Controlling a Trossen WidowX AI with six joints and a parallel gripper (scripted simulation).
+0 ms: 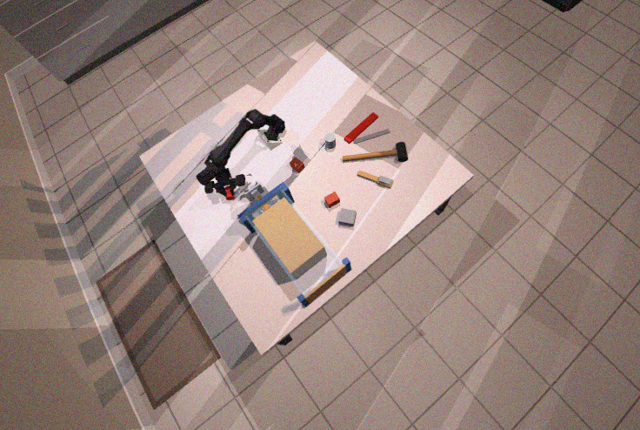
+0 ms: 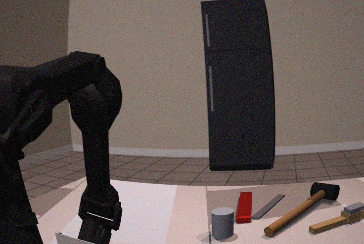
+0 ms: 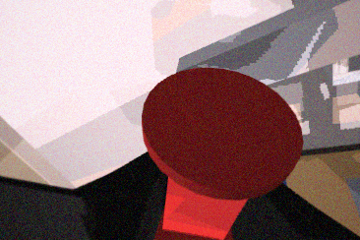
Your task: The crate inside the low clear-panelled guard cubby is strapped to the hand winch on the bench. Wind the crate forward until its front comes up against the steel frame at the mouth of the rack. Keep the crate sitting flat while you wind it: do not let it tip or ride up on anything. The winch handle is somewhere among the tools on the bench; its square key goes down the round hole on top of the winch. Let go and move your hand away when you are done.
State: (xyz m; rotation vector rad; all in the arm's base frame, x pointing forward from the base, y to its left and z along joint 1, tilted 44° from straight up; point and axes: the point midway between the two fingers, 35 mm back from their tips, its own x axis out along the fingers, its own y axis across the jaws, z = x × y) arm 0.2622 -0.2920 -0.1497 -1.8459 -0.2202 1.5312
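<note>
The red knob is 10 mm behind my gripper tip. Also, from my gripper tip: clear-panelled cubby (350 mm ahead, 160 mm to the left, 10 mm below); then winch handle (30 mm behind, 40 mm to the left, 30 mm below); then grey hand winch (60 mm behind, 90 mm to the left, 100 mm below).
</note>
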